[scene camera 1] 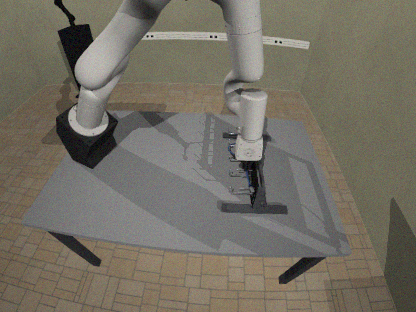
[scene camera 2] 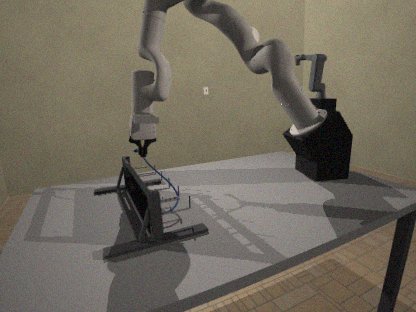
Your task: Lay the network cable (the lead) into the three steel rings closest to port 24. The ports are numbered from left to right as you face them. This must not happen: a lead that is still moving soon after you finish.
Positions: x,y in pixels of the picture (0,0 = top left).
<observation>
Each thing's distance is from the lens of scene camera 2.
dark patch-panel rack (scene camera 2: 147,202): 87 cm
</observation>
